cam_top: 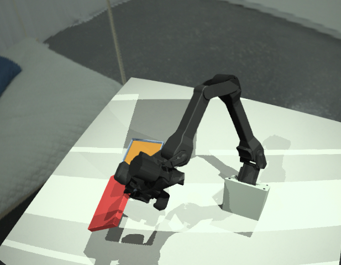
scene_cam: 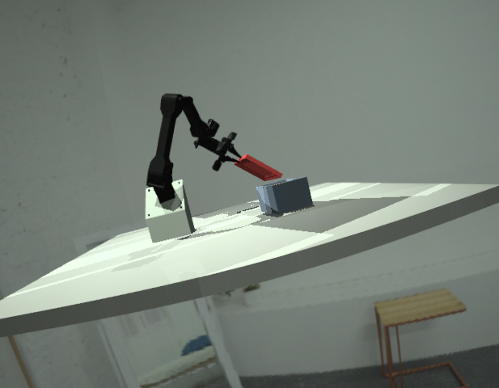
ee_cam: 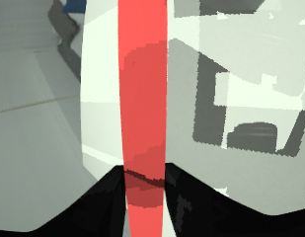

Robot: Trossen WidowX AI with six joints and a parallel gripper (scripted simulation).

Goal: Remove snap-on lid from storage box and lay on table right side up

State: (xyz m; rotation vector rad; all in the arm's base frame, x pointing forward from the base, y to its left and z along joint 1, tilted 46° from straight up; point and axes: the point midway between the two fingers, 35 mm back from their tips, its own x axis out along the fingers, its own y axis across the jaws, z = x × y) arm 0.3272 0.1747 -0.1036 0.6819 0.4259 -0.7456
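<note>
Now: the red lid 60 mm ahead of my gripper tip and 50 mm below it. The rest, counted from my gripper tip: storage box (250 mm to the right, 180 mm below, 90 mm ahead).
</note>
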